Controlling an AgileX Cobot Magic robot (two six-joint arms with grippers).
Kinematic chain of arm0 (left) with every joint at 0, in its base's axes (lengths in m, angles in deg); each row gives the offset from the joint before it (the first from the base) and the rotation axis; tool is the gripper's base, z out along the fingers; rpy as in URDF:
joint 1: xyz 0 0 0.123 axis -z
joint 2: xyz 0 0 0 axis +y
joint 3: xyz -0.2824 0 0.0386 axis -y
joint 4: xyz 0.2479 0 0.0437 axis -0.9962 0 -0.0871
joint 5: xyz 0 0 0 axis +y
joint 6: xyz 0.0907 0 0.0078 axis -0.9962 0 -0.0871
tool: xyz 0 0 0 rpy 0 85 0
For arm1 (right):
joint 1: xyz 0 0 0.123 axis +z
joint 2: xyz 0 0 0 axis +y
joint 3: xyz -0.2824 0 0.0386 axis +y
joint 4: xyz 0.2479 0 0.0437 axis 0.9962 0 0.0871
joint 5: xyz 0 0 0 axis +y
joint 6: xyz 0.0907 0 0.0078 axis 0.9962 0 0.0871
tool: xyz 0 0 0 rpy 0 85 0
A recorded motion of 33 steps. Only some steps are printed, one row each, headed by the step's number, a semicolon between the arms.
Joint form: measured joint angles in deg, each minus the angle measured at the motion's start. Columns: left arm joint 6, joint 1, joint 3, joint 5, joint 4, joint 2; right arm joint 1, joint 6, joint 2, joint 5, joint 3, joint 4.
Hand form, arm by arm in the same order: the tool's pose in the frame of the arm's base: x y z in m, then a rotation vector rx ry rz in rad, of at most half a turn. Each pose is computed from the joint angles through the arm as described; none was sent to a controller.
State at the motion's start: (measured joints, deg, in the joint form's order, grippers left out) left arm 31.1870 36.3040 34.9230 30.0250 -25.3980 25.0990; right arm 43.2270 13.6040 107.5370 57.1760 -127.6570 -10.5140
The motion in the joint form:
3: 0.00 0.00 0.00 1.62 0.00 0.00; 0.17 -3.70 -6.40 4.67 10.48 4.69
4: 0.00 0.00 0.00 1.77 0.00 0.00; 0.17 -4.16 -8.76 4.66 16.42 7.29
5: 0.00 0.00 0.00 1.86 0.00 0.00; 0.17 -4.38 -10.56 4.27 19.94 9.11
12: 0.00 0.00 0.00 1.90 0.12 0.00; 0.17 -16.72 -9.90 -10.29 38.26 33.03
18: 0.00 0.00 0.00 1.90 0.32 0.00; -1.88 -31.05 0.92 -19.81 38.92 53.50
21: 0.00 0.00 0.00 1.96 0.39 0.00; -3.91 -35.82 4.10 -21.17 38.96 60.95
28: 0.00 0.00 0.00 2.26 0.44 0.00; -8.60 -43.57 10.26 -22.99 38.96 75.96
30: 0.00 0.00 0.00 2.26 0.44 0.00; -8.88 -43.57 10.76 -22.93 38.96 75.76
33: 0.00 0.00 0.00 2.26 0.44 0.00; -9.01 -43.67 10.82 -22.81 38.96 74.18
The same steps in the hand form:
3: 0.0793 -0.0328 0.3411 0.2702 1.8079 -0.3557; 0.2870 0.2601 0.4439 -0.6713 2.2034 0.3580
4: 0.0793 -0.0327 0.3409 0.2697 1.8103 -0.3543; 0.2783 0.2570 0.4287 -0.7002 2.2703 0.3800
5: 0.0793 -0.0326 0.3408 0.2695 1.8117 -0.3535; 0.2713 0.2538 0.4225 -0.7105 2.2995 0.4058
12: 0.0793 -0.0327 0.3407 0.2685 1.8131 -0.3552; 0.2629 0.2837 0.3406 -0.7980 2.3862 0.7714
18: 0.0792 -0.0328 0.3406 0.2672 1.8144 -0.3586; 0.3007 0.3149 0.2786 -0.7004 2.3805 0.9915
21: 0.0792 -0.0328 0.3405 0.2665 1.8158 -0.3593; 0.3179 0.3138 0.2597 -0.6206 2.3914 1.0551
28: 0.0791 -0.0326 0.3401 0.2653 1.8209 -0.3573; 0.3551 0.3018 0.2223 -0.3857 2.4142 1.1754
30: 0.0791 -0.0326 0.3401 0.2653 1.8209 -0.3573; 0.3571 0.3005 0.2181 -0.3818 2.4241 1.1683
33: 0.0791 -0.0326 0.3401 0.2653 1.8209 -0.3573; 0.3576 0.2990 0.2164 -0.4100 2.4279 1.1418

